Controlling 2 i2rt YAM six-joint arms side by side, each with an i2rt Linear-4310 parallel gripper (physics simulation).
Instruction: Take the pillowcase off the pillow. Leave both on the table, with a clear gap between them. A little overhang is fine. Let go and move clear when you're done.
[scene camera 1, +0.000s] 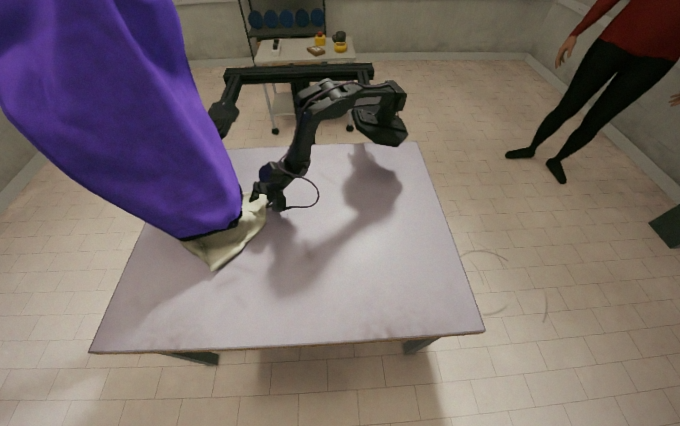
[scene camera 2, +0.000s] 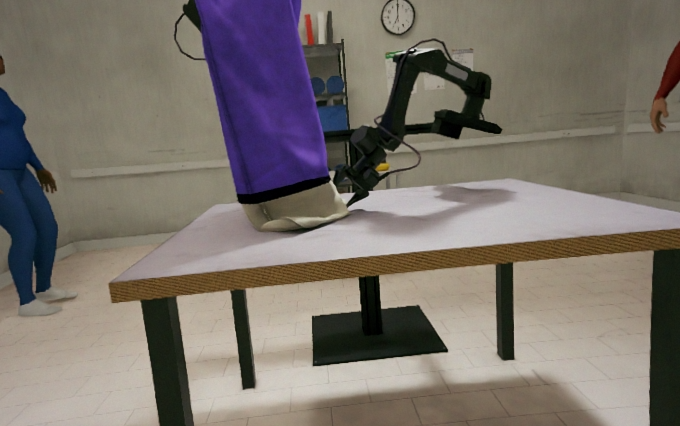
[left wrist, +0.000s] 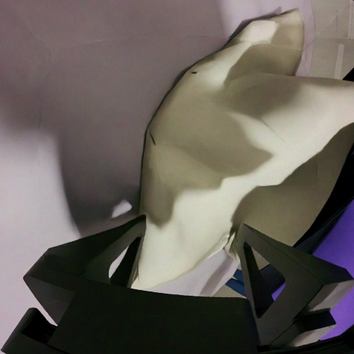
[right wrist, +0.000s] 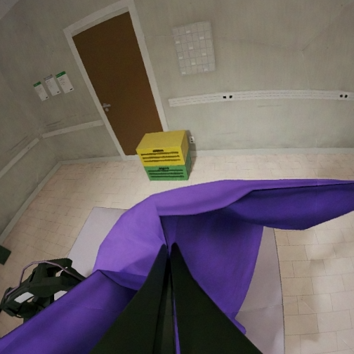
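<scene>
The purple pillowcase hangs steeply from high up, its black-edged open end low. The cream pillow sticks out of that end, its lower edge on the table; the rest of it is hidden inside. My left gripper is open, low over the table, with the pillow's near corner between its fingers. My right gripper is shut on the pillowcase, high above the table.
The black arm stand rises behind the table's far edge. Beyond it are a trolley with small items and a shelf rack. A person in a red top stands at the right, and a person in blue stands at the left in scene camera 2.
</scene>
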